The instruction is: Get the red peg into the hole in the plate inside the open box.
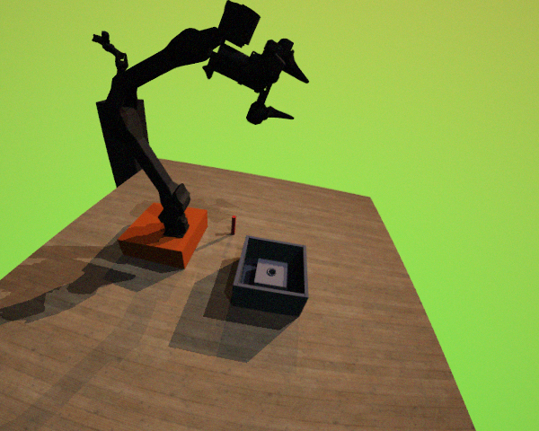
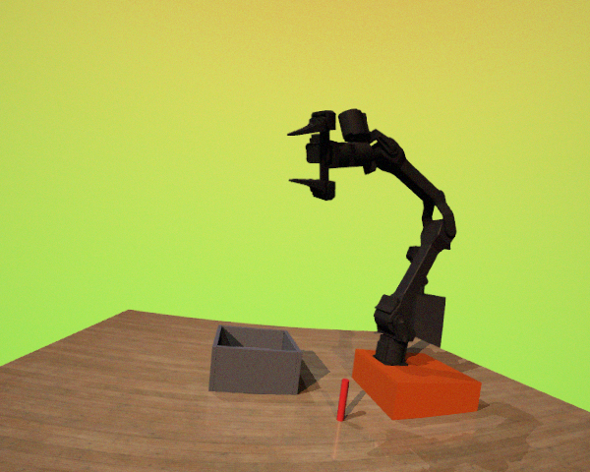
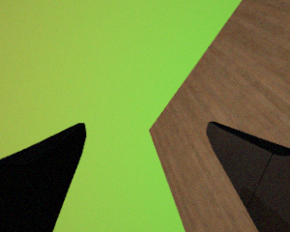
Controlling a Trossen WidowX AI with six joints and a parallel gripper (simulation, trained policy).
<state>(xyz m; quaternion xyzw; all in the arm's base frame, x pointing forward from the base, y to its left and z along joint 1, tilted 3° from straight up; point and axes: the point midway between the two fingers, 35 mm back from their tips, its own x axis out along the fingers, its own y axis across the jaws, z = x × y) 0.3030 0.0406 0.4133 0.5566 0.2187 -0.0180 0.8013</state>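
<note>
The red peg is 450 mm below my gripper tip, 140 mm behind it and 60 mm to the left of it. Round my gripper tip: light plate: 450 mm below, 150 mm to the right, 10 mm ahead; then grey box: 470 mm below, 150 mm to the right, 10 mm ahead.
</note>
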